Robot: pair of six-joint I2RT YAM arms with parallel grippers.
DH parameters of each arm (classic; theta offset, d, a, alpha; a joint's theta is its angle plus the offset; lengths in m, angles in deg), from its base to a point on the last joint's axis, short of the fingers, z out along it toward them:
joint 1: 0 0.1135 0.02 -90
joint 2: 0 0 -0.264 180
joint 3: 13.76 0 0.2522 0
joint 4: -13.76 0 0.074 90
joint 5: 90 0 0 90
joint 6: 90 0.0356 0 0
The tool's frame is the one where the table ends.
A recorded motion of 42 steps. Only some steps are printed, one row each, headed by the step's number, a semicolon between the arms.
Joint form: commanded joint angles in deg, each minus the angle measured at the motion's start. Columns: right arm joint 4, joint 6, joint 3, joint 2, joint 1, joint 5; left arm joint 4, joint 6, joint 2, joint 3, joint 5, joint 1.
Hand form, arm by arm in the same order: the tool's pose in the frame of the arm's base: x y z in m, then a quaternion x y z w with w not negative. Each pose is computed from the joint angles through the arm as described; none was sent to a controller.
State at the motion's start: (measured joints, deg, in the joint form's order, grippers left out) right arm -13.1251 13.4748 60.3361 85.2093 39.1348 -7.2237; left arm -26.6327 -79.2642 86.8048 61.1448 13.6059 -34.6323
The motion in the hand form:
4: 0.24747 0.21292 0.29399 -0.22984 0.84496 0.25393 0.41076; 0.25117 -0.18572 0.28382 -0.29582 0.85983 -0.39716 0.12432
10: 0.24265 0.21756 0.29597 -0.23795 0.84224 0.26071 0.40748; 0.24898 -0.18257 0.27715 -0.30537 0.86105 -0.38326 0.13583
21: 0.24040 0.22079 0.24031 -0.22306 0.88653 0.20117 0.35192; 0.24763 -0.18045 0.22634 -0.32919 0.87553 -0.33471 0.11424
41: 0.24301 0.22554 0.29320 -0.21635 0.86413 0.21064 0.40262; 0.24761 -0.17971 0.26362 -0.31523 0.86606 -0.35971 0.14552
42: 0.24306 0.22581 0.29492 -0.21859 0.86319 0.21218 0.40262; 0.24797 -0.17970 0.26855 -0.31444 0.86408 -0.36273 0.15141
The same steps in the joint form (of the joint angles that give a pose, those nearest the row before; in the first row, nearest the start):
4: -0.50 -0.64 2.77 -3.29 0.94 1.42; 2.02 0.16 -5.41 2.49 0.47 -0.26
10: -0.85 -0.47 3.03 -3.47 2.08 1.16; 2.37 0.16 -5.94 0.82 -1.74 -0.26
21: -0.85 1.20 -2.68 0.66 3.32 6.17; 6.07 -0.63 -2.78 -6.20 -3.32 -0.26
41: -4.89 0.85 5.48 -1.45 3.84 8.28; 2.91 0.51 -5.77 -1.47 -4.29 -0.26
42: -5.15 0.68 5.84 -1.45 3.84 8.02; 2.64 0.60 -6.03 -0.77 -4.64 -0.26

